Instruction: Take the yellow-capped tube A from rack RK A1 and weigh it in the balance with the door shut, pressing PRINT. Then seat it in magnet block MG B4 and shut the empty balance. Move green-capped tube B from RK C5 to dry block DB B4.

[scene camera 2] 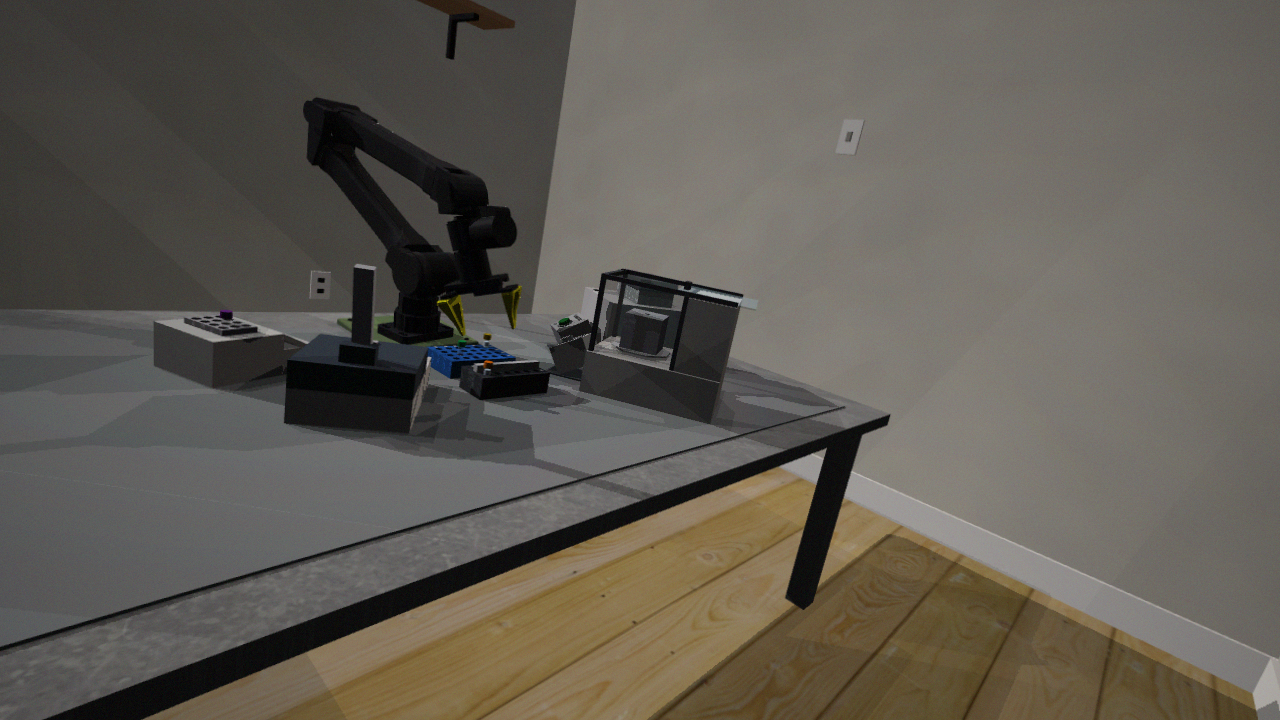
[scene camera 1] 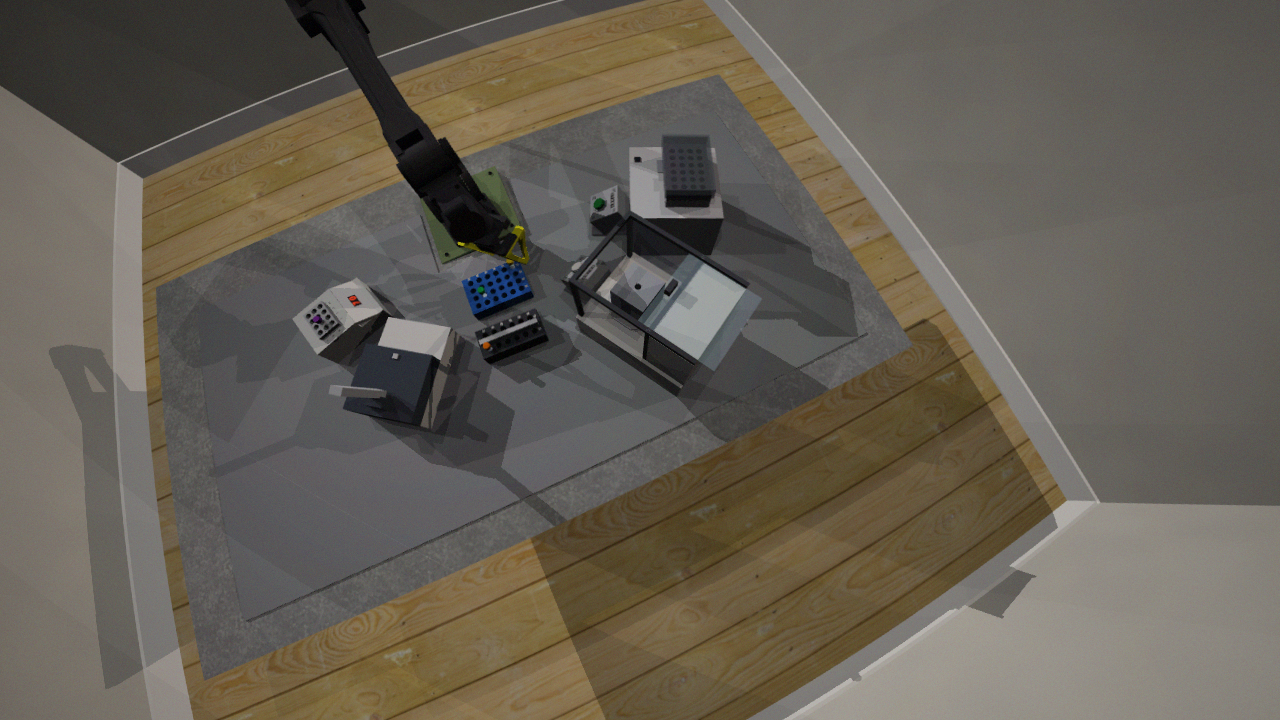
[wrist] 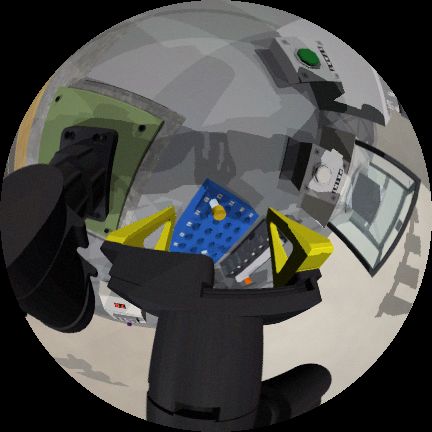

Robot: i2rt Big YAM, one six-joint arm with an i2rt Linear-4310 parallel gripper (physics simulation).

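Observation:
My gripper point(scene camera 1: 494, 251) point(scene camera 2: 487, 330) point(wrist: 219, 211) is open and empty, above the blue rack point(scene camera 1: 506, 305) point(scene camera 2: 463, 368) point(wrist: 209, 185). Yellow-capped tube A point(scene camera 1: 510, 262) point(scene camera 2: 486, 337) point(wrist: 219, 213) stands in the rack's far corner, between and below the fingertips in the wrist view. Green-capped tube B point(scene camera 1: 480, 289) point(scene camera 2: 462, 342) stands in the rack; its cap is hidden in the wrist view. The balance point(scene camera 1: 617, 338) point(scene camera 2: 651, 387) has its top glass slid open; the PRINT button point(wrist: 323, 173) is beside it. The black magnet block point(scene camera 1: 516, 345) point(scene camera 2: 510, 385) holds an orange-capped tube. The dry block point(scene camera 1: 362, 315) point(scene camera 2: 201, 351) holds a purple-capped tube.
A dark-lidded box point(scene camera 1: 389, 380) point(scene camera 2: 358, 394) with an upright handle stands beside the dry block. A white device point(scene camera 1: 646, 192) with a grey block point(scene camera 1: 687, 165) stands behind the balance. The green START button point(scene camera 1: 599, 204) point(wrist: 308, 56) is near it.

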